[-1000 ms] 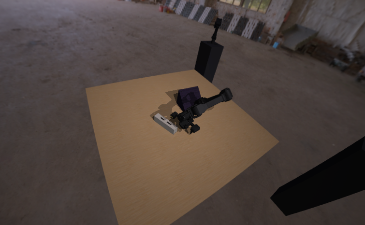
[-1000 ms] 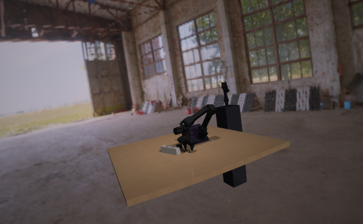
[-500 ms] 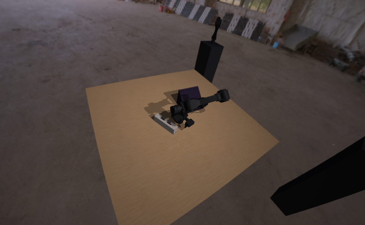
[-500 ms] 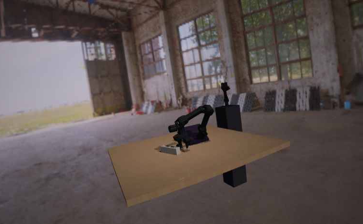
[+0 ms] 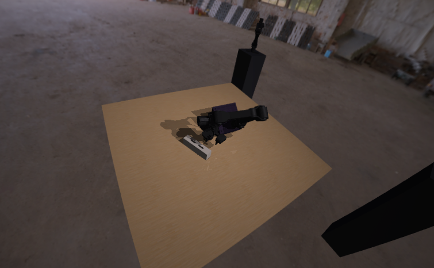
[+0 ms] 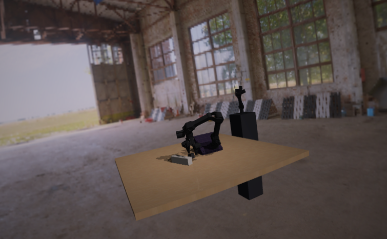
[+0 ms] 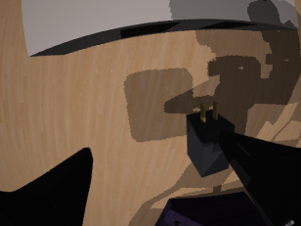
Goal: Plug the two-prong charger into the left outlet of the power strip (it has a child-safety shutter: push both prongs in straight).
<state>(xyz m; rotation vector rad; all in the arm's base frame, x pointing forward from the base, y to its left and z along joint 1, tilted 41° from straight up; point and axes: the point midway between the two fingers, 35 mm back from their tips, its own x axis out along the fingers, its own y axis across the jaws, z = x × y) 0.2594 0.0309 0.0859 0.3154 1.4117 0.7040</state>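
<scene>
My gripper tip is now 1 cm short of the two-prong charger, 5 cm to the left of it and 3 cm above it.
</scene>
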